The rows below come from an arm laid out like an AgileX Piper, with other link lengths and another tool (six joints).
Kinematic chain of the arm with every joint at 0, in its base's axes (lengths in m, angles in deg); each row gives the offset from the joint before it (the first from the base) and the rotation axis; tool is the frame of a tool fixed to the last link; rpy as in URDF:
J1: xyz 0 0 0.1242 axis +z
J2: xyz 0 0 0 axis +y
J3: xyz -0.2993 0 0.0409 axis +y
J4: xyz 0.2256 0 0.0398 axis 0.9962 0 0.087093
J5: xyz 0 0 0 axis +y
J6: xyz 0.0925 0 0.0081 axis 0.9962 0 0.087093
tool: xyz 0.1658 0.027 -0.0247 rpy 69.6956 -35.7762 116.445
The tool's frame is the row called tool.
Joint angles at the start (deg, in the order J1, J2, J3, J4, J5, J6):
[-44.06, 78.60, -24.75, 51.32, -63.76, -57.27]
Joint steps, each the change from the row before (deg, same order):
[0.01, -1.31, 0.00, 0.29, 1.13, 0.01]
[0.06, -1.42, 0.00, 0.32, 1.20, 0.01]
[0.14, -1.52, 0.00, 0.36, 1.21, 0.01]
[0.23, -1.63, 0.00, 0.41, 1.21, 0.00]
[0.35, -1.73, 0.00, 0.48, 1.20, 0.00]
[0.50, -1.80, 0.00, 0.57, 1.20, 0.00]
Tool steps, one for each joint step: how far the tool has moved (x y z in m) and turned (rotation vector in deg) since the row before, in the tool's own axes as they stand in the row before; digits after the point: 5 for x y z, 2 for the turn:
[0.00150, 0.00269, -0.00208, -0.10, 0.30, 1.08]
[0.00203, 0.00290, -0.00229, -0.11, 0.38, 1.17]
[0.00263, 0.00322, -0.00249, -0.17, 0.47, 1.25]
[0.00327, 0.00358, -0.00271, -0.23, 0.57, 1.32]
[0.00402, 0.00381, -0.00294, -0.28, 0.68, 1.42]
[0.00489, 0.00369, -0.00315, -0.28, 0.80, 1.53]

